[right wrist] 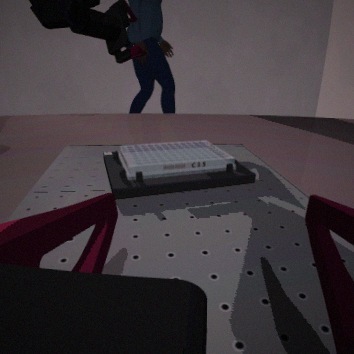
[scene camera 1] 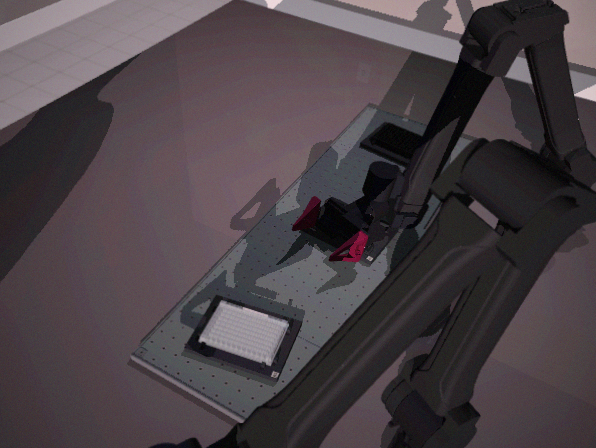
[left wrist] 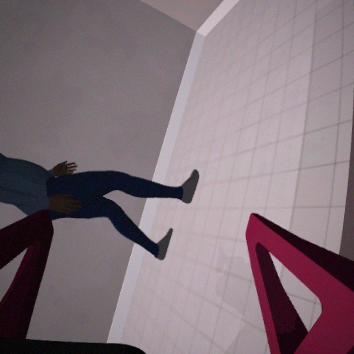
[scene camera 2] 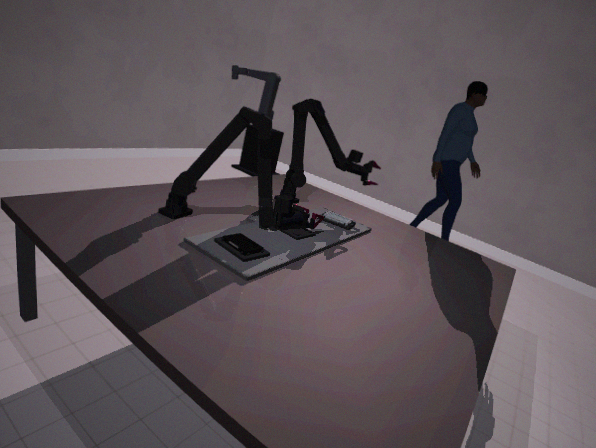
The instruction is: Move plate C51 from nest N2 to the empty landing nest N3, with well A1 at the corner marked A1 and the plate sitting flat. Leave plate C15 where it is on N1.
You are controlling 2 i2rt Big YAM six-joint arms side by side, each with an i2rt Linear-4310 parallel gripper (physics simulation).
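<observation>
White plate C15 [scene camera 1: 244,331] [scene camera 2: 339,219] [right wrist: 175,156] sits flat on its dark nest [scene camera 1: 240,361] [right wrist: 185,188]. A black plate [scene camera 1: 397,140] [scene camera 2: 243,243], its label unreadable, sits on the far nest [scene camera 1: 371,146], seemingly flat. The middle nest [scene camera 1: 369,258] [scene camera 2: 300,233] lies partly hidden beneath the right gripper; no plate shows on its visible part. My right gripper [scene camera 1: 316,244] [scene camera 2: 315,214] [right wrist: 208,205] is open and empty, low over the board, facing C15. My left gripper [scene camera 2: 376,174] [left wrist: 150,222] [right wrist: 139,36] is open and empty, high up, away from the nests. Nest names and corner marks are unreadable.
The nests stand in a row on a grey perforated board [scene camera 1: 345,285] [scene camera 2: 280,262] [right wrist: 200,235]. The right arm crosses in front of the board in scene camera 1. A person [scene camera 2: 455,135] [left wrist: 90,192] [right wrist: 152,65] is beyond the table. Shadows fall across the board.
</observation>
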